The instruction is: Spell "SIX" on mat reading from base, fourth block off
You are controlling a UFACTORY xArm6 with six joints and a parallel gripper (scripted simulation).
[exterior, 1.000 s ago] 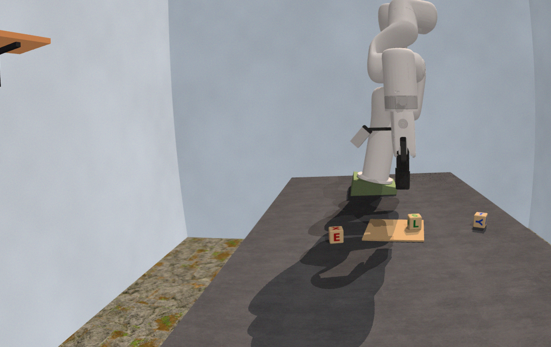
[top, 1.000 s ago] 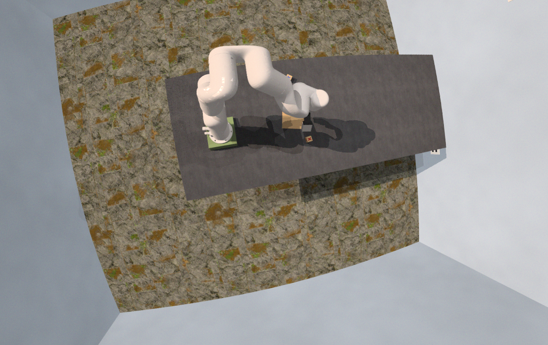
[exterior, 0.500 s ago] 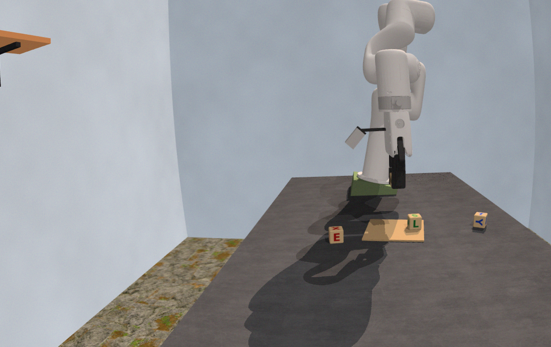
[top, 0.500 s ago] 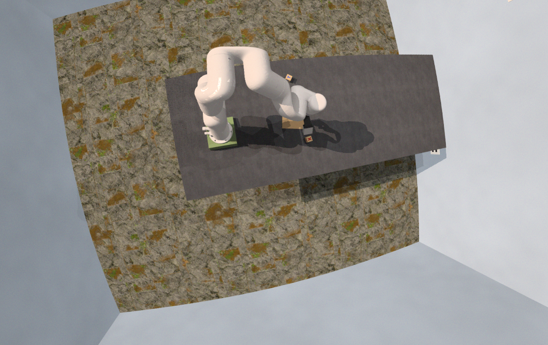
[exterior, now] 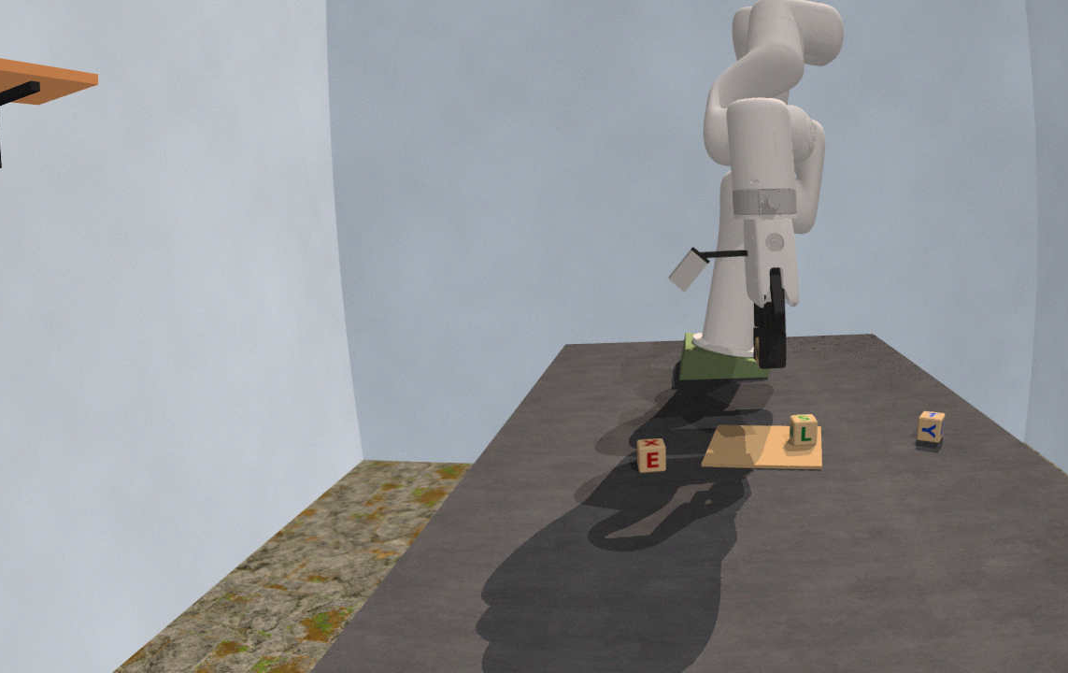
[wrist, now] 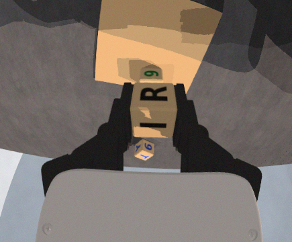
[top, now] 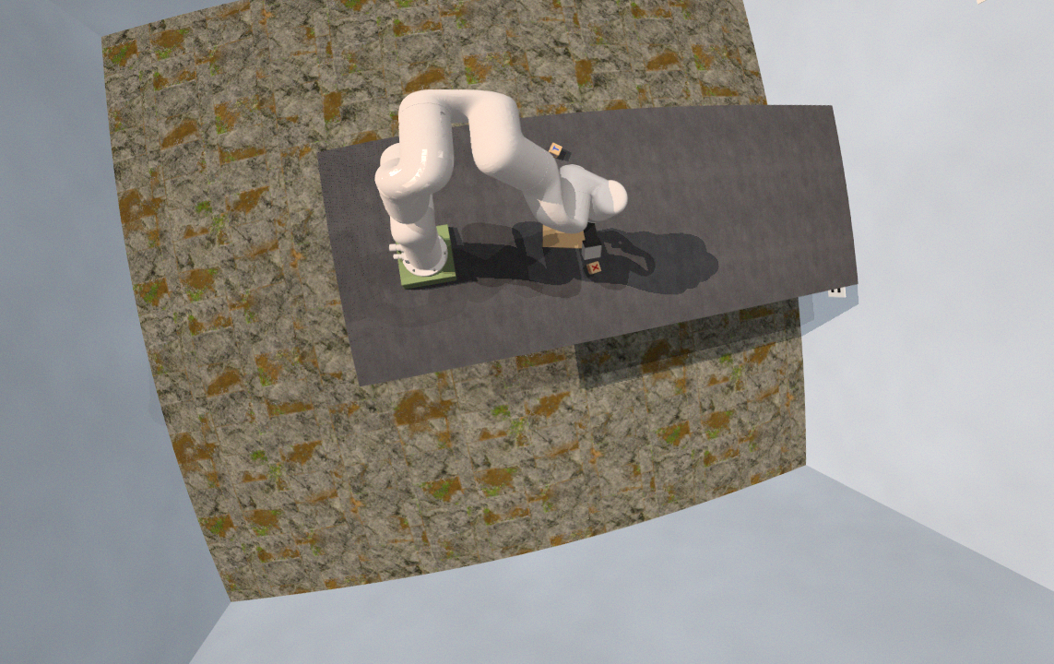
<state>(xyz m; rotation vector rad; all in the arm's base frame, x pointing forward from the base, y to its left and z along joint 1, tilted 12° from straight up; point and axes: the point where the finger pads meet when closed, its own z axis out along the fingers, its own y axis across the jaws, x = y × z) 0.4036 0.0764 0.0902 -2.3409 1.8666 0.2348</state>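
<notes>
Now: the tan mat 12 cm below my hand. Also, from my hand: X block: 8 cm ahead, 13 cm to the right, 11 cm below; S block: 1 cm behind, 4 cm to the left, 10 cm below; I block: 1 cm below.
</notes>
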